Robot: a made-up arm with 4 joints.
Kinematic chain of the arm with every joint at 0, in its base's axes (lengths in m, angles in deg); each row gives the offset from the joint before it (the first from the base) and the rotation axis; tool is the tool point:
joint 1: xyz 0 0 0.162 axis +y
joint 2: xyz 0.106 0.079 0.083 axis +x
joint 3: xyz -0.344 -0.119 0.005 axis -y
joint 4: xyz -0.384 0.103 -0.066 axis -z
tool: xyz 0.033 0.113 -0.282
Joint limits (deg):
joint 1: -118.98..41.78
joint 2: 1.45..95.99
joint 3: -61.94..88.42
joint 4: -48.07..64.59
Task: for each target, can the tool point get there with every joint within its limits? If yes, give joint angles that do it. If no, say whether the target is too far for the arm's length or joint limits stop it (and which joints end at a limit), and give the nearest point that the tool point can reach.
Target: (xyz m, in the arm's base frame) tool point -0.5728 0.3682 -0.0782
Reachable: yes | joints -14.86 42.72 -3.63 -2.47
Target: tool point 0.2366 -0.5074 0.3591
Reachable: no: joint limits stop it (at a limit: joint 1, joint 2, joint 4) | nearest point 0.2083 0.0903 0.3159 | short by 0.600 m
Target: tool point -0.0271 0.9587 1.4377
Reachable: no: too far | nearest point -0.2645 0.5364 0.6873 | short by 0.893 m
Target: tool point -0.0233 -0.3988 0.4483
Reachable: no: joint limits stop it (at a limit: joint 1, joint 2, joint 3, joint 4) | nearest point 0.1158 0.0886 0.3433 | short by 0.518 m
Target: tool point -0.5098 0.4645 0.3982
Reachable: yes | joints 13.07 80.38 5.52 1.97
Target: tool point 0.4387 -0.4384 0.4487
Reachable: no: joint limits stop it (at a limit: joint 1, joint 2, joint 4) | nearest point 0.2975 0.0916 0.2654 | short by 0.578 m
